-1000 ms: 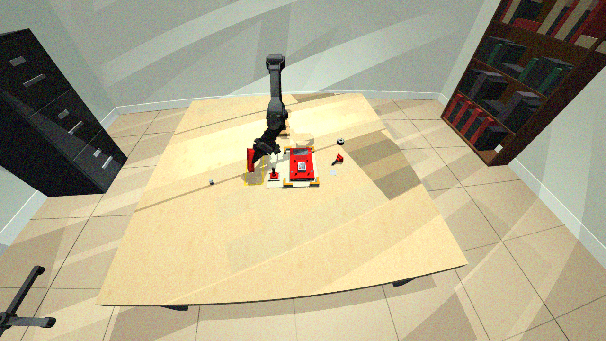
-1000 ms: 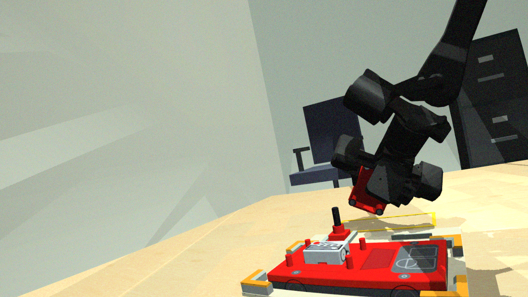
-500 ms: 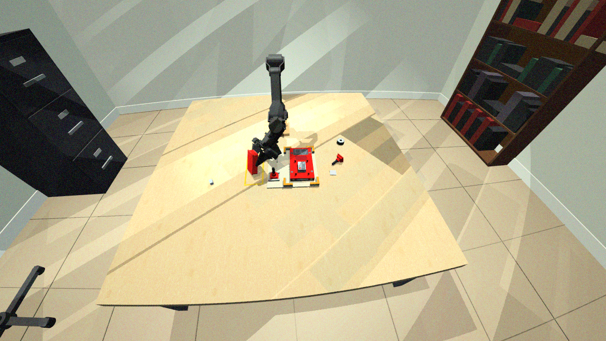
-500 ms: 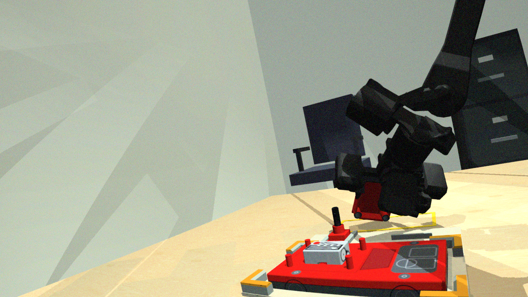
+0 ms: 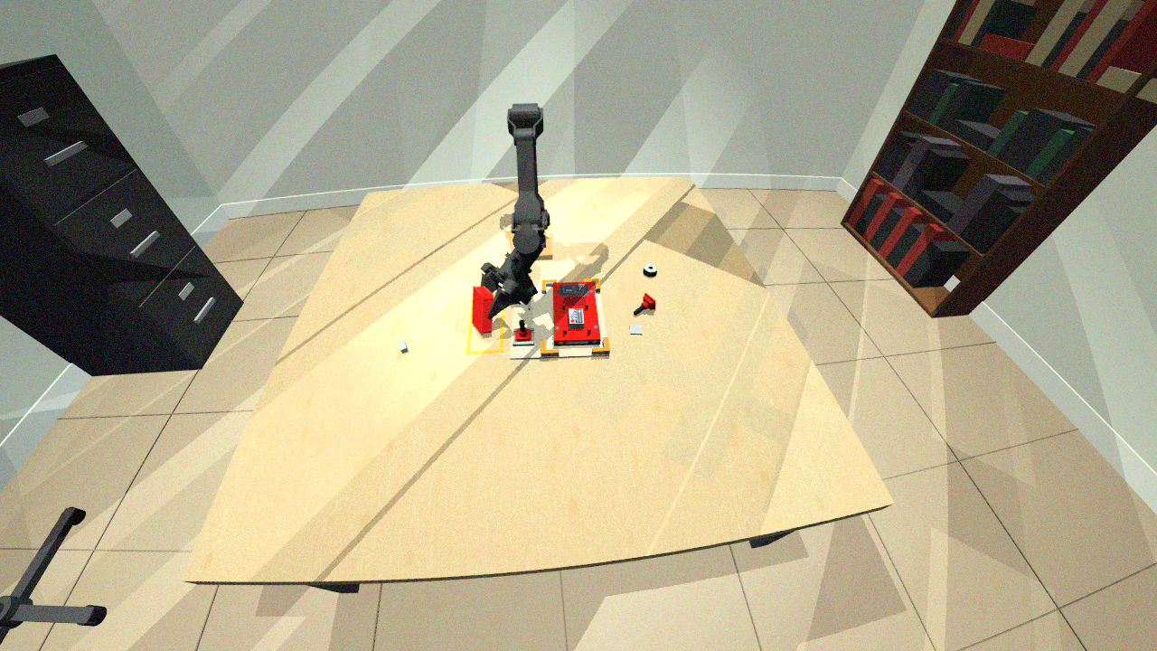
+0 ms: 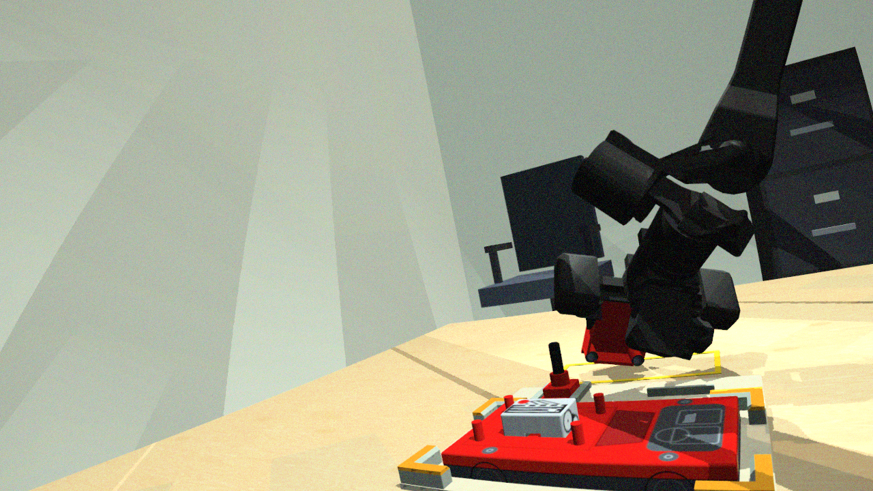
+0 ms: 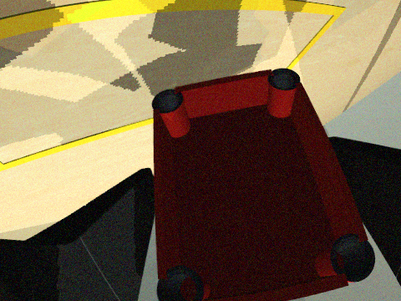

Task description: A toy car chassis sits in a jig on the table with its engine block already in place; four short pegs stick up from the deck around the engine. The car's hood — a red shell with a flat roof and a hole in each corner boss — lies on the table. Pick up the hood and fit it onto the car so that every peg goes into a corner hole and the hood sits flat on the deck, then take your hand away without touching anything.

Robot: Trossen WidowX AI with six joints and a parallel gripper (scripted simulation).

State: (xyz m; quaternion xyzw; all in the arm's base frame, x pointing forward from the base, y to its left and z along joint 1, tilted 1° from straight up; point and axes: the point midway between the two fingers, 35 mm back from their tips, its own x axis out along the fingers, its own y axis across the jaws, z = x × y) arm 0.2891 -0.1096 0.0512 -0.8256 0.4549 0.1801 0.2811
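The red hood is 10 mm above my gripper tip. Also, from my gripper tip: grey engine block 220 mm to the left, 30 mm below, 30 mm ahead; then wheel 450 mm to the left, 160 mm behind, 40 mm below.
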